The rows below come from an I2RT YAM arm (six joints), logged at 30 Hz.
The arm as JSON. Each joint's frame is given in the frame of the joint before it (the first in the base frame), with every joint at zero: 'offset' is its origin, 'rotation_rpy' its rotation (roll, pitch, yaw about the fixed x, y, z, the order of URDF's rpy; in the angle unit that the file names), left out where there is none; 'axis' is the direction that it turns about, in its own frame. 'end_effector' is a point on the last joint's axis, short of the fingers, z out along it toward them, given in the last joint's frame.
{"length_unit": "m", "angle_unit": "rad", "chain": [
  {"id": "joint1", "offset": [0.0, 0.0, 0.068], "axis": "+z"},
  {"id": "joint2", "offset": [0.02, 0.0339, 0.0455], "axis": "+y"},
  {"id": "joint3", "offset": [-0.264, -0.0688, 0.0], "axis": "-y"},
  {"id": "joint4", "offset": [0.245, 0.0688, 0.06], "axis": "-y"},
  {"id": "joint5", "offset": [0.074, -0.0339, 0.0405], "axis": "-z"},
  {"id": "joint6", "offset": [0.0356, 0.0, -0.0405], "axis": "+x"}
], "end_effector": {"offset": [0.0, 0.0, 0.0], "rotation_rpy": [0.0, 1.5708, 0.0]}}
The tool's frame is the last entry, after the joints.
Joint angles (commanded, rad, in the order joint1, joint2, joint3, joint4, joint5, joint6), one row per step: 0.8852, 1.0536, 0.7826, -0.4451, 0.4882, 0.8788; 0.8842, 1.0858, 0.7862, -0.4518, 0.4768, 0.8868; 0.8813, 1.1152, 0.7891, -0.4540, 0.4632, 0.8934; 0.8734, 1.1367, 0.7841, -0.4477, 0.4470, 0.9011; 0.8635, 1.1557, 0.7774, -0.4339, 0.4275, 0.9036; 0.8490, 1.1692, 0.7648, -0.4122, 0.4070, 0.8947; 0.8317, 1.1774, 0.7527, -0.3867, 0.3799, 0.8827; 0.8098, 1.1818, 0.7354, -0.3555, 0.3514, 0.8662; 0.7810, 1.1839, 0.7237, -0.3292, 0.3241, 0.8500; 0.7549, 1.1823, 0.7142, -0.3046, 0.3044, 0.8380; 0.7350, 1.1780, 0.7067, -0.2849, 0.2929, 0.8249; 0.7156, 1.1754, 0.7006, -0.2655, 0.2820, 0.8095; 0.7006, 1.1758, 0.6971, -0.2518, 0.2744, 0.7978; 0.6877, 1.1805, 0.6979, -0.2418, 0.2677, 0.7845; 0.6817, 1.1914, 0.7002, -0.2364, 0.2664, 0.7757; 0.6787, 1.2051, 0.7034, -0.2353, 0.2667, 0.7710; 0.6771, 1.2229, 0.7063, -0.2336, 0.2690, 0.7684; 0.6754, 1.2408, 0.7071, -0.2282, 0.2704, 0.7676; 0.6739, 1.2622, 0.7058, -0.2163, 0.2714, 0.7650; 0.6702, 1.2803, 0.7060, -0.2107, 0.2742, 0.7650
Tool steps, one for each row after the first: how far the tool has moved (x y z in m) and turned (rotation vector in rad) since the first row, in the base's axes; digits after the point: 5 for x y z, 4 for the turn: 0.00291, 0.00377, -0.00602, -0.0163, 0.0300, 0.0027; 0.00591, 0.00705, -0.01150, -0.0275, 0.0569, 0.0056; 0.00883, 0.00852, -0.01740, -0.0298, 0.0802, 0.0044; 0.01200, 0.00963, -0.02285, -0.0280, 0.0991, 0.0068; 0.01537, 0.00927, -0.02848, -0.0282, 0.1114, 0.0124; 0.01881, 0.00824, -0.03257, -0.0202, 0.1198, 0.0224; 0.02247, 0.00582, -0.03706, -0.0113, 0.1244, 0.0319; 0.02723, 0.00203, -0.03954, -0.0001, 0.1255, 0.0338; 0.03138, -0.00184, -0.04052, 0.0132, 0.1199, 0.0306; 0.03431, -0.00519, -0.04053, 0.0210, 0.1098, 0.0282; 0.03735, -0.00830, -0.04047, 0.0260, 0.0988, 0.0272; 0.03993, -0.01057, -0.04065, 0.0278, 0.0916, 0.0256; 0.04279, -0.01200, -0.04068, 0.0254, 0.0864, 0.0262; 0.04514, -0.01194, -0.04197, 0.0177, 0.0873, 0.0264; 0.04716, -0.01127, -0.04397, 0.0083, 0.0935, 0.0258; 0.04933, -0.01014, -0.04699, -0.0028, 0.1023, 0.0236; 0.05146, -0.00904, -0.05047, -0.0113, 0.1108, 0.0210; 0.05392, -0.00761, -0.05499, -0.0203, 0.1183, 0.0201; 0.05624, -0.00711, -0.05879, -0.0291, 0.1268, 0.0139
